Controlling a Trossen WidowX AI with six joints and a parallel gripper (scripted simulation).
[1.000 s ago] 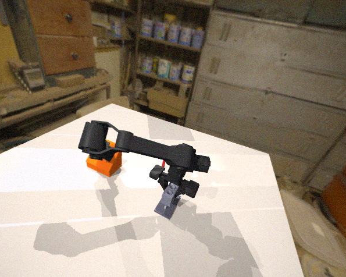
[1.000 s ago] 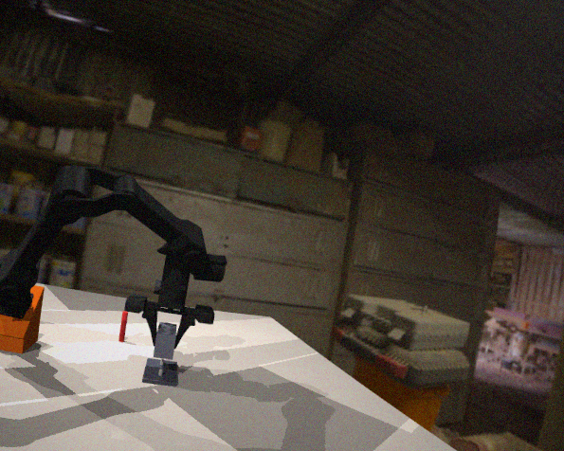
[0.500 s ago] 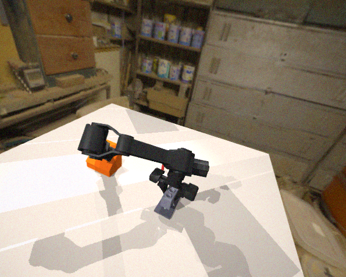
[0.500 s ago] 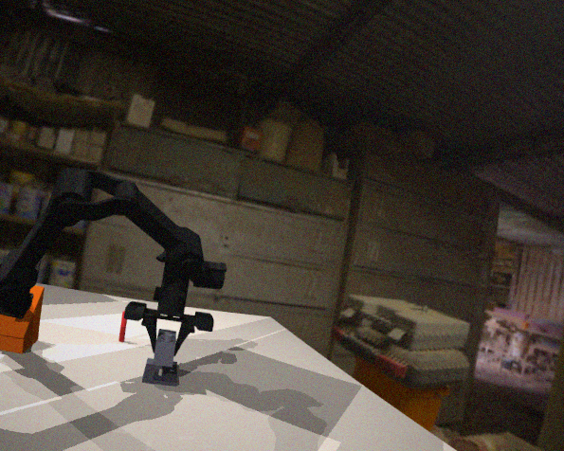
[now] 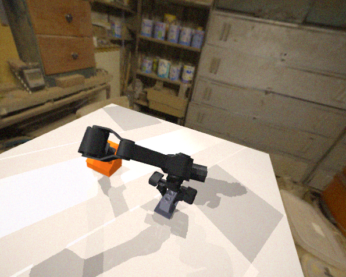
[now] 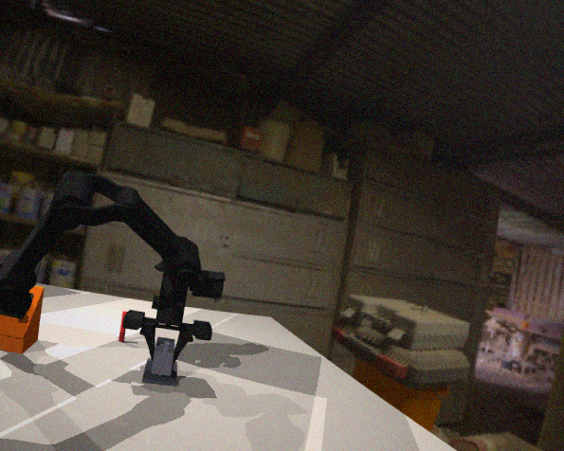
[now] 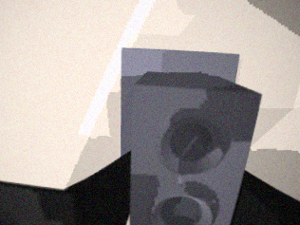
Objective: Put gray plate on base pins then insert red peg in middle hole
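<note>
The gray plate is 3 cm above my gripper tip. The rest, counted from my gripper tip: red peg (11 cm behind, 17 cm to the left, 1 cm above); then base (2 cm below).
</note>
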